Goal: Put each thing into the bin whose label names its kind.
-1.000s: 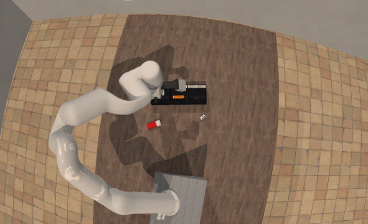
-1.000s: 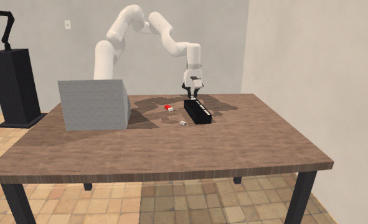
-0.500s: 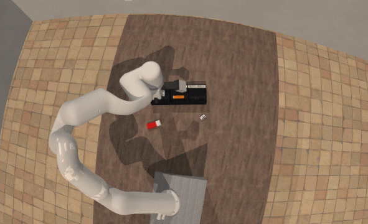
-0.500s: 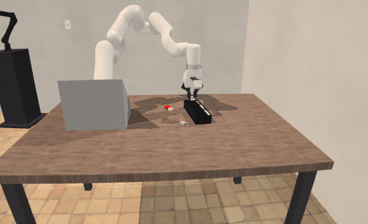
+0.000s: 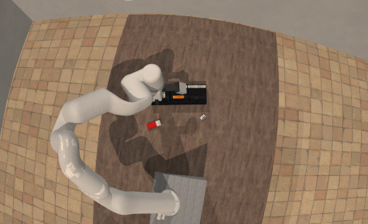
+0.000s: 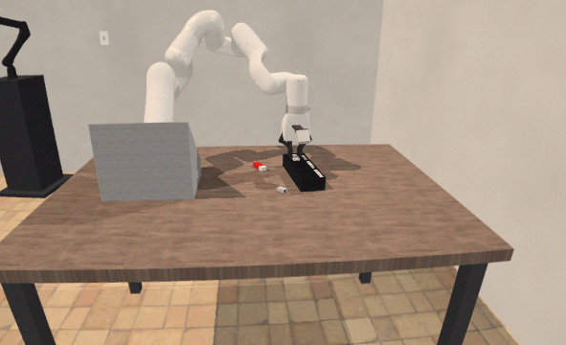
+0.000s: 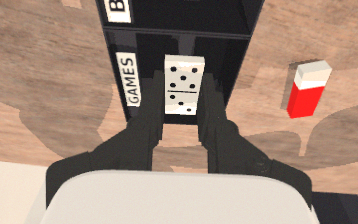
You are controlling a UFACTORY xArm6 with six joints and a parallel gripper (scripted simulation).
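The orange battery lies 8 cm to the right of my hand, 5 cm below it and 2 cm ahead of it. Round my hand: white domino 2 cm below; black nut 16 cm to the right, 5 cm below, 3 cm ahead; eraser 13 cm behind, 6 cm below, 1 cm to the right.
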